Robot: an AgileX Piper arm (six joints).
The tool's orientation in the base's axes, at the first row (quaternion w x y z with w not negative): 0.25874, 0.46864, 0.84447, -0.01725
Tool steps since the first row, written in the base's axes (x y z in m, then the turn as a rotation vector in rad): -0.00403, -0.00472, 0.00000, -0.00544, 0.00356, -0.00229; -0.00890, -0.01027, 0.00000, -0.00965, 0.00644, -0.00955; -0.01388, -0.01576, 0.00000, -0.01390, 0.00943, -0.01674; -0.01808, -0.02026, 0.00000, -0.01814, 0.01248, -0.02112; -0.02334, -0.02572, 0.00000, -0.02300, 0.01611, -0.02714; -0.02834, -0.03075, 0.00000, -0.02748, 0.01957, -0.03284
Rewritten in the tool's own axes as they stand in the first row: -0.00197, -0.00587, -0.00041, 0.00615, -0.00285, -0.00127; -0.00424, -0.01288, -0.00096, 0.01349, -0.00615, 0.00246; -0.00641, -0.01994, -0.00156, 0.02090, -0.00942, 0.00608; -0.00814, -0.02582, -0.00211, 0.02708, -0.01204, 0.00726; -0.01017, -0.03309, -0.00284, 0.03472, -0.01518, 0.00943; -0.01197, -0.03991, -0.00357, 0.04193, -0.01804, 0.01154
